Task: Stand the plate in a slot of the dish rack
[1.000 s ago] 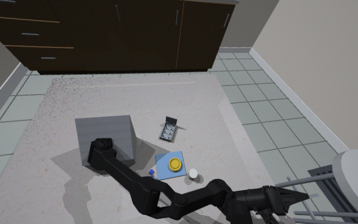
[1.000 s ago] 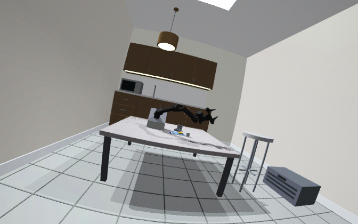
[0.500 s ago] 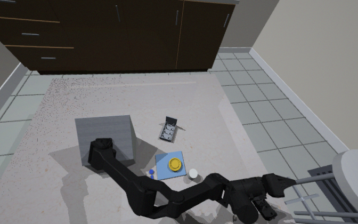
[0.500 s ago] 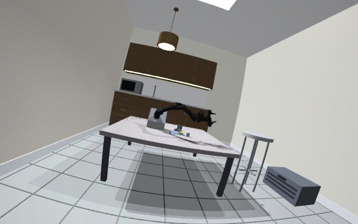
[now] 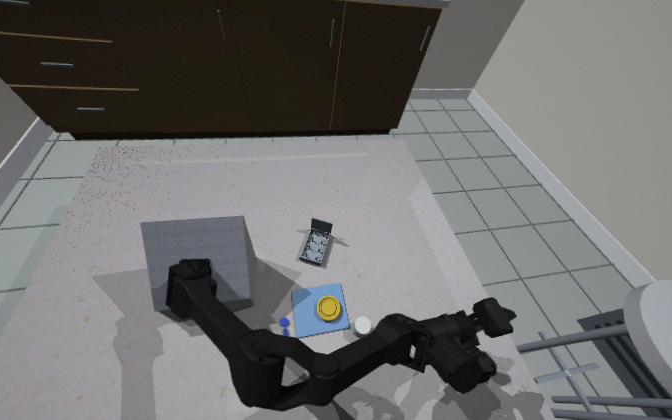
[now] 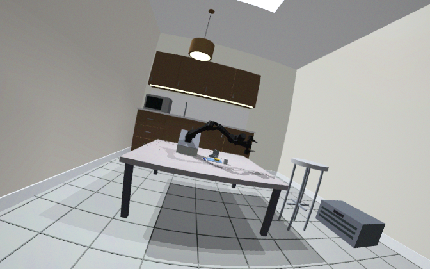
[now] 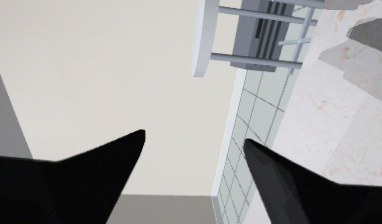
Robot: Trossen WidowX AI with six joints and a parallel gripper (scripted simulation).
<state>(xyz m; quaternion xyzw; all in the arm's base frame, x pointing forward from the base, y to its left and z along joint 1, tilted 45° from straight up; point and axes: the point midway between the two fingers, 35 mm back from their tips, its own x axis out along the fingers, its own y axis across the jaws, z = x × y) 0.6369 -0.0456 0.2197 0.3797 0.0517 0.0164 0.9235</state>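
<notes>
My gripper tip is now 35 cm past the yellow plate, 21 cm above it and 10 cm to the right of it. Round my gripper tip: grey dish rack (37 cm behind, 31 cm to the left, 21 cm below); white cup (26 cm behind, 21 cm below, 5 cm to the left); blue utensil (47 cm behind, 23 cm below, 6 cm to the left).
</notes>
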